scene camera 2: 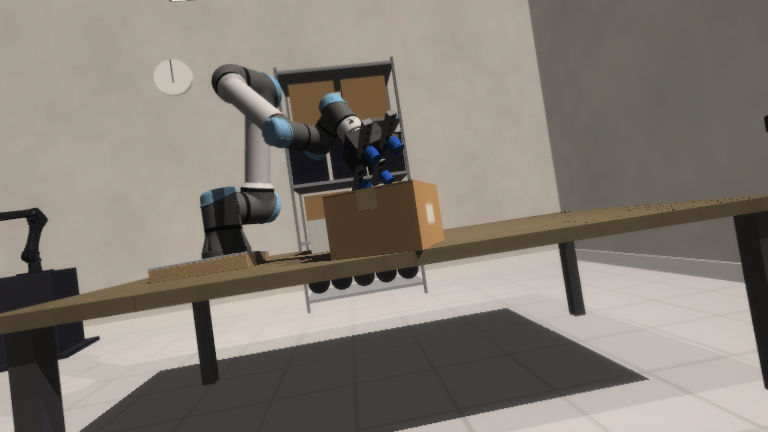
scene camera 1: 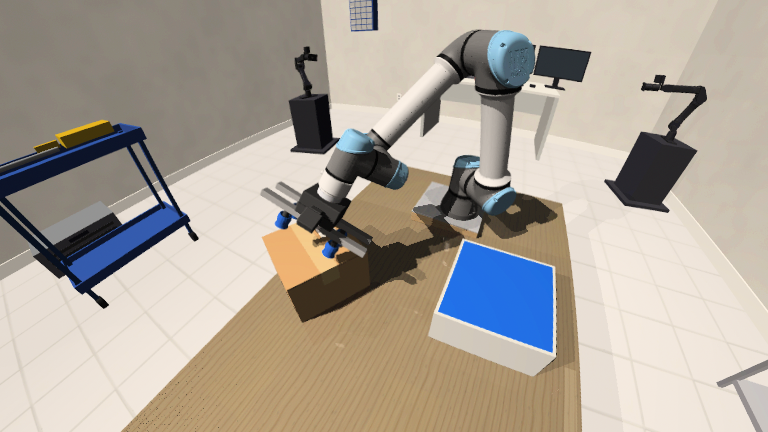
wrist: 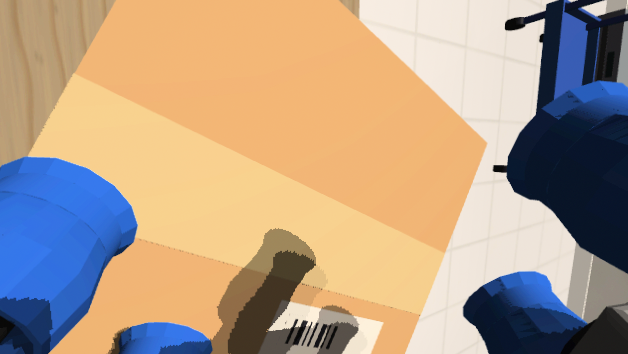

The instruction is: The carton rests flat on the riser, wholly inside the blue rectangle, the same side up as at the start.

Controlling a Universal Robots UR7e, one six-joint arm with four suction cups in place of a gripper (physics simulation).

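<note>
The brown carton (scene camera 1: 335, 292) (scene camera 2: 375, 228) (wrist: 280, 115) stands flat on the table, tape strip and barcode label on top. My gripper (scene camera 1: 322, 234) (scene camera 2: 379, 165) is tilted over it. Its two lower cups meet the carton's top, so it is shut on the carton; their mouths are partly hidden. The two cart-side cups are raised; in the wrist view one cart-side cup (wrist: 520, 305) shows past the carton's edge, over the floor. The white riser (scene camera 1: 483, 341), with the blue rectangle (scene camera 1: 502, 292) on top, stands apart to the right; it does not show in the wrist view.
The wooden table (scene camera 1: 375, 376) (scene camera 2: 537, 228) (wrist: 35, 65) carries the arm's base (scene camera 1: 459, 201) (scene camera 2: 222, 231). A blue cart (scene camera 1: 126, 247) (wrist: 567, 60) stands on the floor to the left. Two black pedestals with small arms and a desk stand behind.
</note>
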